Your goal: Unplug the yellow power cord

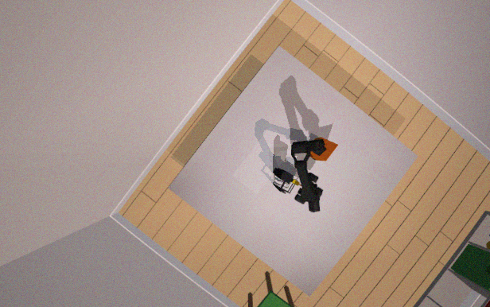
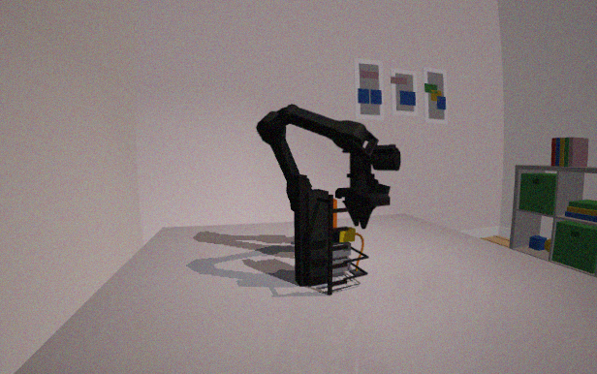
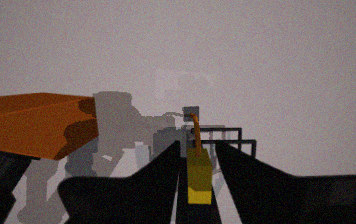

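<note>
Now: the yellow plug 60 mm to the right of my gripper tip and 20 mm ahead of it.
</note>
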